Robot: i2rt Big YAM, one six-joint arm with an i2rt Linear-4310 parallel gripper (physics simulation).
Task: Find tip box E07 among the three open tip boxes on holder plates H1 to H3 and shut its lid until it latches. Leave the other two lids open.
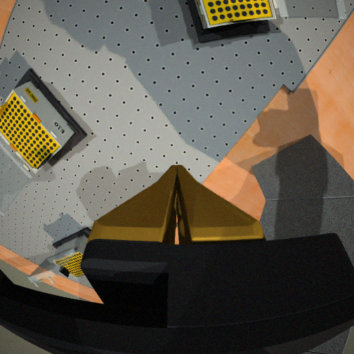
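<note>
My gripper (176, 174) is shut and empty, its gold fingertips together above the perforated board. A tip box (29, 131) with a yellow rack sits at the left on a black holder plate (62, 106). Its upside-down label looks like E10, but the last character is unclear. Its clear lid (14, 169) is open, folded out at lower left. A second tip box (239, 12) is cut off at the top, on a black holder plate (235, 32), its clear lid (312, 9) open to the right. A third tip box (70, 263) is at lower left, partly hidden by my gripper, its lid (41, 278) open. No label is readable on these two.
The grey perforated board (115, 95) lies on an orange wooden table top (327, 75). A dark grey block-like surface (300, 190) stands at the right, beside the gripper. Broad shadows fall across the board and the wood.
</note>
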